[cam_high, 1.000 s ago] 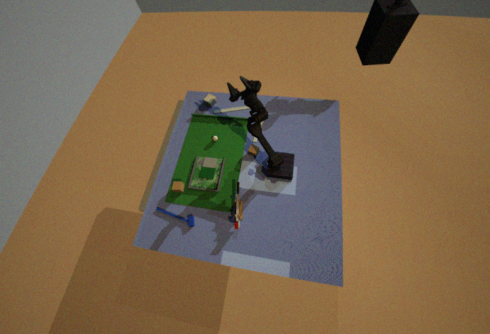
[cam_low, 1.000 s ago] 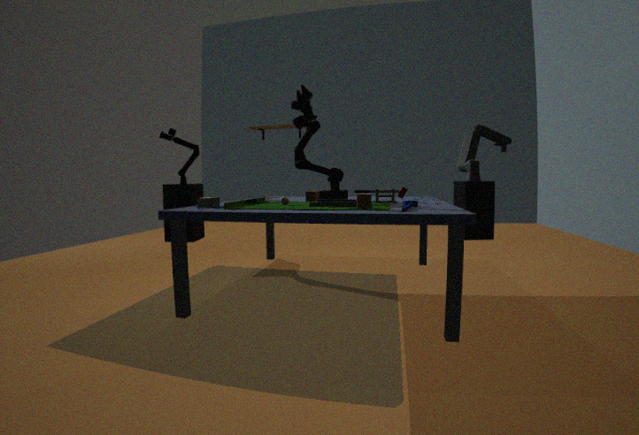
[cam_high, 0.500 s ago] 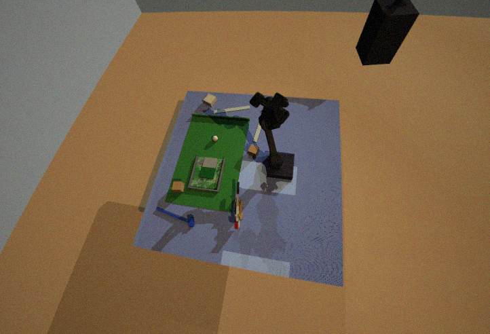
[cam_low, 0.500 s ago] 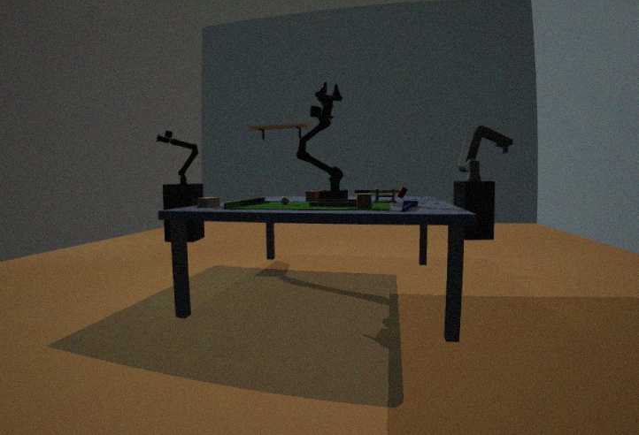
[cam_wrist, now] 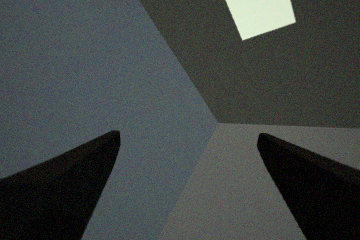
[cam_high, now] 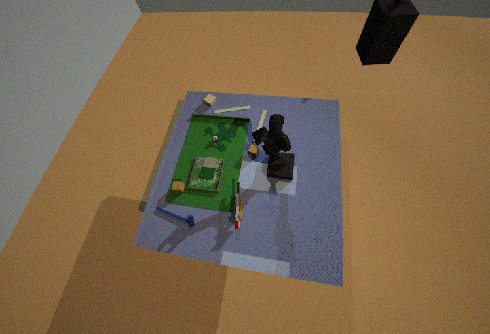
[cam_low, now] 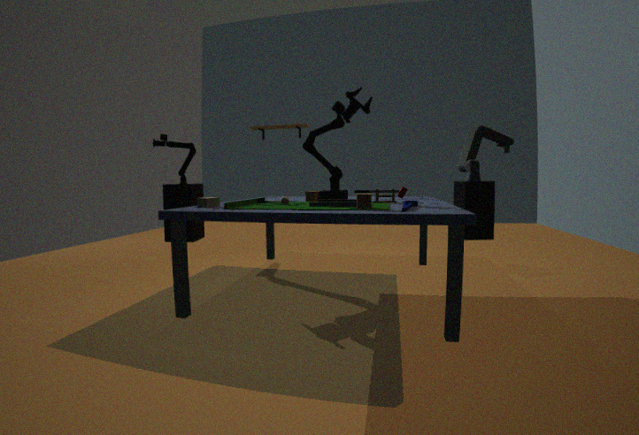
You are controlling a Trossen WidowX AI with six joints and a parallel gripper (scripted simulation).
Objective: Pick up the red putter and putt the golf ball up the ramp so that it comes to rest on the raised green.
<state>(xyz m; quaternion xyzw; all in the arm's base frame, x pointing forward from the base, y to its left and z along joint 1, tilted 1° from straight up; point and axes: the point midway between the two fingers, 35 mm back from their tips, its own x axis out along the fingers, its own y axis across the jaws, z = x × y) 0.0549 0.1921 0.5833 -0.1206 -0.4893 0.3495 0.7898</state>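
Right now the red putter is 18 cm ahead of my gripper tip, 6 cm to the left of it and 61 cm below it. From my gripper tip the other things lie so: green mat: 39 cm ahead, 32 cm to the right, 66 cm below; golf ball: 36 cm ahead, 47 cm to the right, 64 cm below; wooden rack: 18 cm ahead, 7 cm to the left, 63 cm below.
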